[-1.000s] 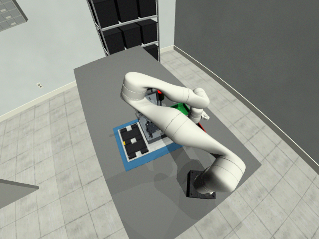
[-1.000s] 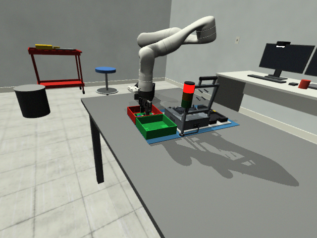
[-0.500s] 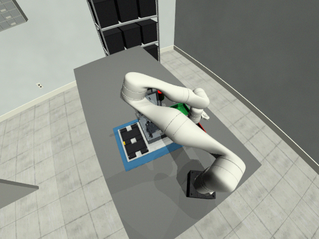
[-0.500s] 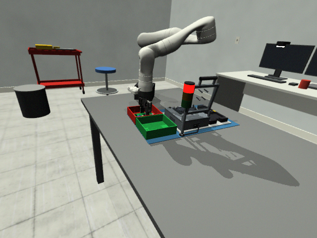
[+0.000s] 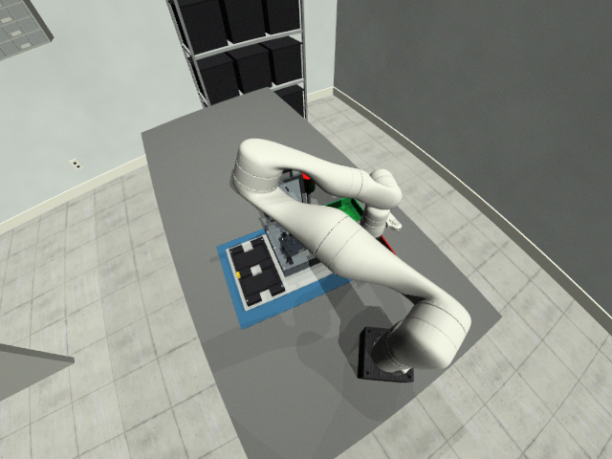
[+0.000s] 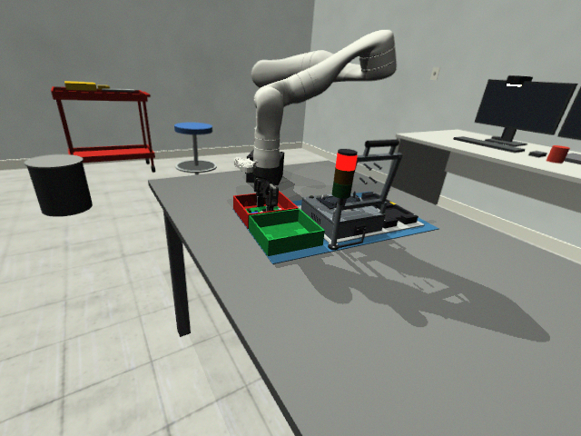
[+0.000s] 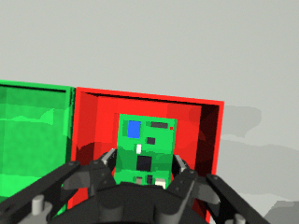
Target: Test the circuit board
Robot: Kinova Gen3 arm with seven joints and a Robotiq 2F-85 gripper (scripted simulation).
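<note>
My hand is 1 cm above the red bin. Also, from my hand: green circuit board 1 cm below; then tester bed 16 cm ahead, 17 cm to the left, 5 cm above; then green bin 15 cm ahead, 4 cm to the right, 1 cm below.
</note>
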